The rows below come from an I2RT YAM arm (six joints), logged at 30 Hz.
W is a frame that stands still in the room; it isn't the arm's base.
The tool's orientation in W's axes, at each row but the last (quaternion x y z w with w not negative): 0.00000 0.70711 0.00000 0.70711; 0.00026 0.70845 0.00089 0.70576; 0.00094 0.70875 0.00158 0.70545; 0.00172 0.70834 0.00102 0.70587; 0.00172 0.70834 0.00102 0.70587; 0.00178 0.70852 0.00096 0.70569; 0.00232 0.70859 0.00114 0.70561; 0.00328 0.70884 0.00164 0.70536
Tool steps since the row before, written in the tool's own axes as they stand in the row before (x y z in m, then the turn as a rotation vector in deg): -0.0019 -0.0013 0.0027 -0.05 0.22 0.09; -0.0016 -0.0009 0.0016 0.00 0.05 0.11; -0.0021 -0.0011 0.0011 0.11 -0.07 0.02; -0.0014 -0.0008 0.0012 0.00 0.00 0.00; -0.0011 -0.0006 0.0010 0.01 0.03 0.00; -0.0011 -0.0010 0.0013 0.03 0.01 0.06; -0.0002 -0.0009 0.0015 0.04 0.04 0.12; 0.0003 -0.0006 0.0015 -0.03 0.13 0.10
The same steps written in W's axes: 0.0027 -0.0013 0.0019 0.09 0.22 0.05; 0.0016 -0.0009 0.0016 0.11 0.05 0.00; 0.0011 -0.0011 0.0021 0.02 -0.07 -0.11; 0.0012 -0.0008 0.0014 0.00 0.00 0.00; 0.0010 -0.0006 0.0011 0.00 0.03 -0.01; 0.0013 -0.0010 0.0011 0.06 0.01 -0.03; 0.0015 -0.0009 0.0002 0.12 0.04 -0.04; 0.0015 -0.0006 -0.0003 0.10 0.13 0.03
